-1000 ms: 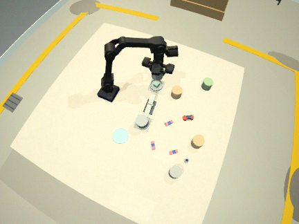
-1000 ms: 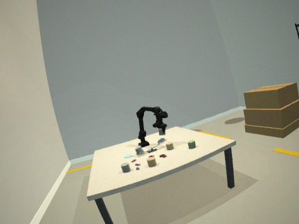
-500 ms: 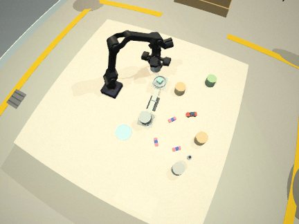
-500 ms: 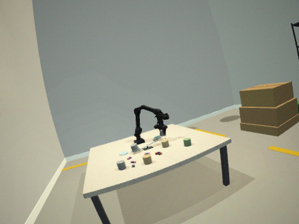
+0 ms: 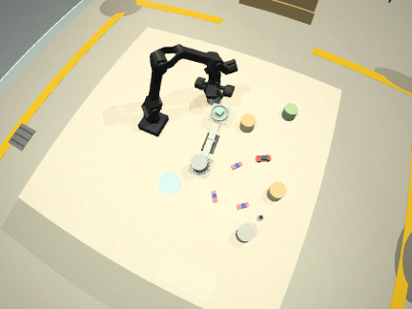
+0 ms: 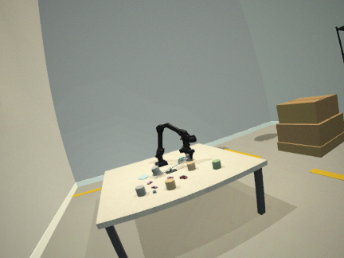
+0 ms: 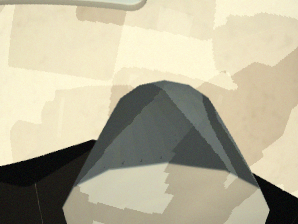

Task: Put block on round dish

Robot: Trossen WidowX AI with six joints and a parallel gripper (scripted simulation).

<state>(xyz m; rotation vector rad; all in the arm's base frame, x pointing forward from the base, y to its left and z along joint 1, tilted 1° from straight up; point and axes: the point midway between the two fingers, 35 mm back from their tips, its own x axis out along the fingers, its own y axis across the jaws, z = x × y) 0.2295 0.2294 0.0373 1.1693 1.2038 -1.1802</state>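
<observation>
Now: gripper tip 20 mm past the pale blue round dish, 480 mm to the left of it and 40 mm above it. Also, from my gripper tip: red toy: 330 mm ahead, 220 mm to the right, 30 mm below; balance beam: 70 mm ahead, 230 mm to the right; green cylinder: 370 mm ahead, 80 mm to the left.
</observation>
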